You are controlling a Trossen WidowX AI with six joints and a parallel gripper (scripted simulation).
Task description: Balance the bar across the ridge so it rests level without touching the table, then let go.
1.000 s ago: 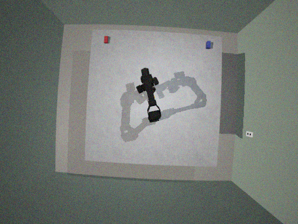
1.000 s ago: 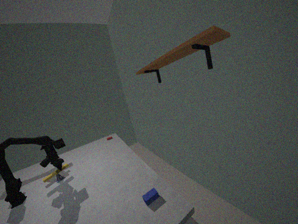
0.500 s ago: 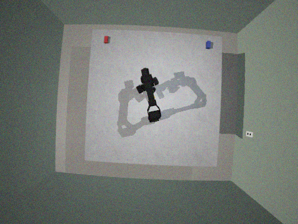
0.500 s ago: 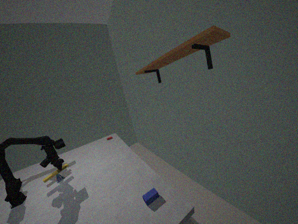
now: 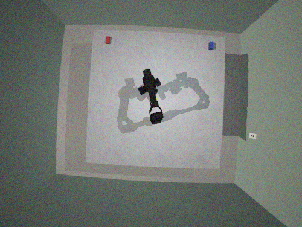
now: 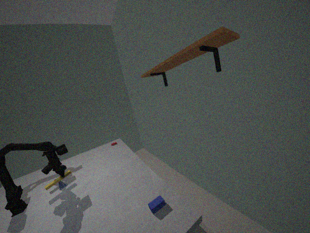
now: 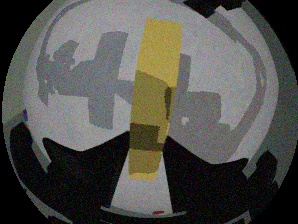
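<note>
The yellow bar lies 2 cm behind my gripper tip and 1 cm to the right of it. From my gripper tip the other things lie so: blue block: 57 cm to the right, 46 cm ahead, 5 cm below; then red block: 46 cm ahead, 43 cm to the left, 6 cm below; then ridge: 2 cm behind, 1 cm to the right, 1 cm below.
</note>
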